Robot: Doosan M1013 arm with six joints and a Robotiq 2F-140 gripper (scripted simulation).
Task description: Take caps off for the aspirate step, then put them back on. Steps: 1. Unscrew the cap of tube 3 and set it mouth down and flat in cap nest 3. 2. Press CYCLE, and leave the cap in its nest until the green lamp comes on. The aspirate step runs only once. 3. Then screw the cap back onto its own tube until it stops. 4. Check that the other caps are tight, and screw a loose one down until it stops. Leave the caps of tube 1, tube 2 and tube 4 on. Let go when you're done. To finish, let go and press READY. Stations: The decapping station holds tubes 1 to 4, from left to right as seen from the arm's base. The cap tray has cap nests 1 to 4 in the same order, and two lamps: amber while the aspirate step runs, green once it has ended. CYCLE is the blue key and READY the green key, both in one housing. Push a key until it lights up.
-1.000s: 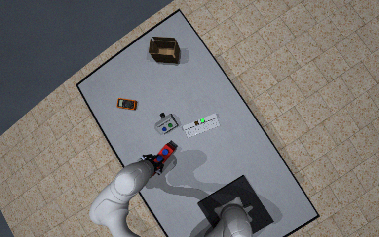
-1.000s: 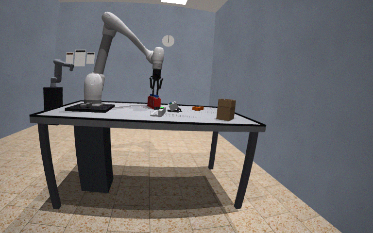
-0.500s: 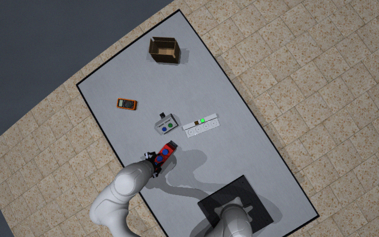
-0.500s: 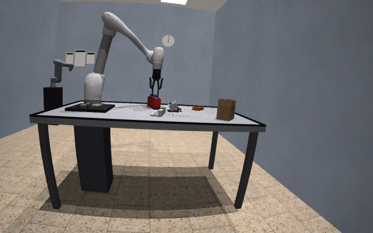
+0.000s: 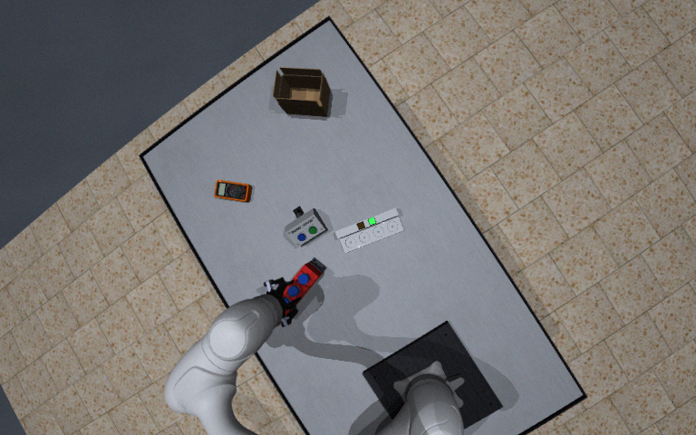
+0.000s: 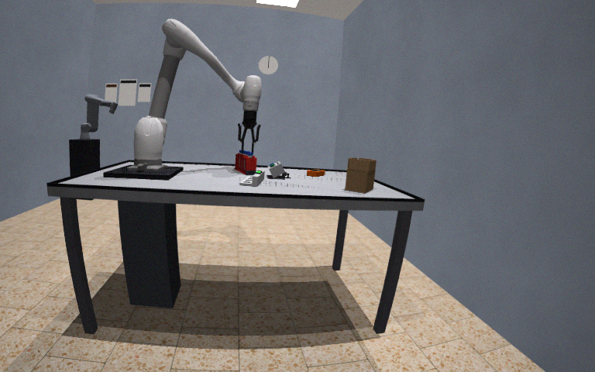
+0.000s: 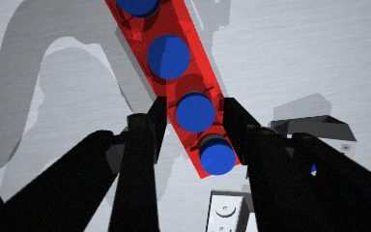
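Right now my hand is 3 cm above the blue cap. The rest, counted from my hand: key housing: 16 cm ahead, 12 cm to the right, 9 cm below; then green ready key: 14 cm to the right, 14 cm ahead, 8 cm below; then blue cycle key: 14 cm ahead, 10 cm to the right, 8 cm below.
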